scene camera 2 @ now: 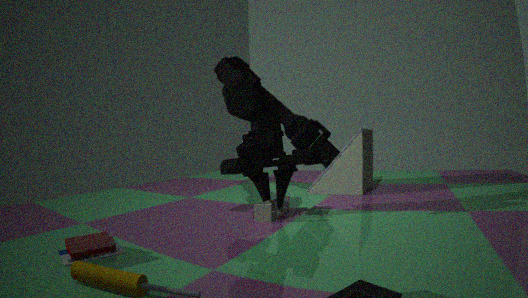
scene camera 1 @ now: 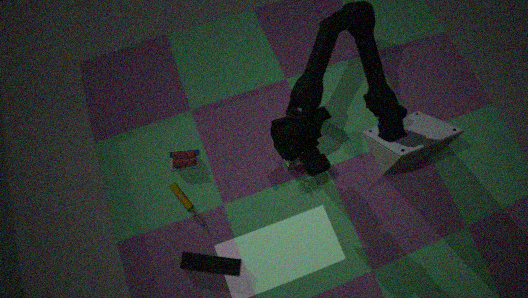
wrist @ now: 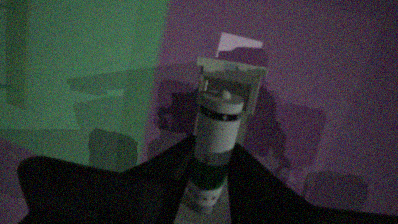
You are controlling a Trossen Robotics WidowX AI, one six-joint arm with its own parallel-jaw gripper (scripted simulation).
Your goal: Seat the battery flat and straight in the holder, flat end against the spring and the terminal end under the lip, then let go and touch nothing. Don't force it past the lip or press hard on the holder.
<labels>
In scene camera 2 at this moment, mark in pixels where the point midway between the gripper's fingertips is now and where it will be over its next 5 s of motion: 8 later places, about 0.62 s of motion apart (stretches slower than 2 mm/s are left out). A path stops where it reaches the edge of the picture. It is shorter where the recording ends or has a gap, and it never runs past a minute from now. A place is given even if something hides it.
My gripper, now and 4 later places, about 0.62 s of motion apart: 274, 207; 274, 208; 272, 209; 272, 209; 273, 181
</labels>
